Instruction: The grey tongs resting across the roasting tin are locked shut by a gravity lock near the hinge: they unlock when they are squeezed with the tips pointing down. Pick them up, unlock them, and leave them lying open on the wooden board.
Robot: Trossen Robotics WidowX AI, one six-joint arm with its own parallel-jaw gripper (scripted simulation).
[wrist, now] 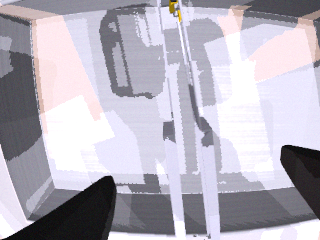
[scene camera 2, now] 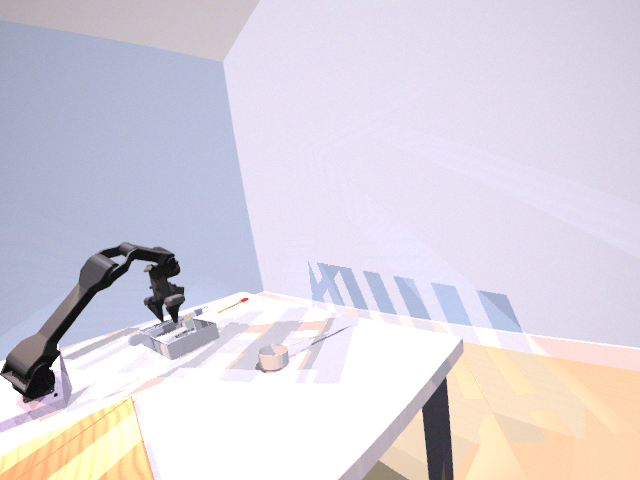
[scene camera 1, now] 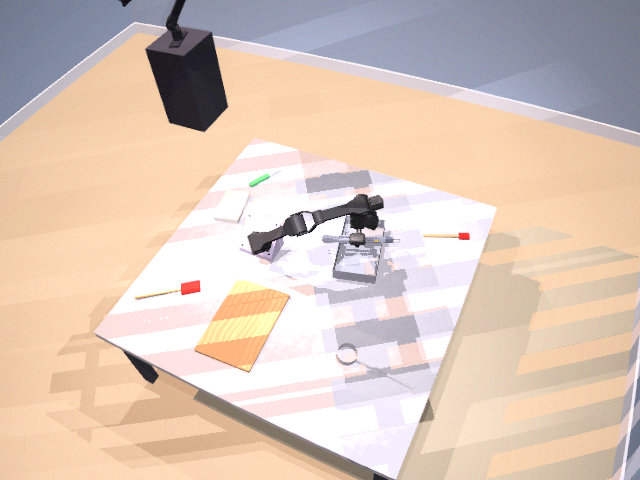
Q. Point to a strainer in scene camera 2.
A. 271,357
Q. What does my gripper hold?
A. Nothing.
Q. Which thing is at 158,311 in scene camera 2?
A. My gripper.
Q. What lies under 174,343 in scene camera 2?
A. A grey roasting tin.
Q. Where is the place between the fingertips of my gripper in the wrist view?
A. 199,170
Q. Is my gripper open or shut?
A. Open.
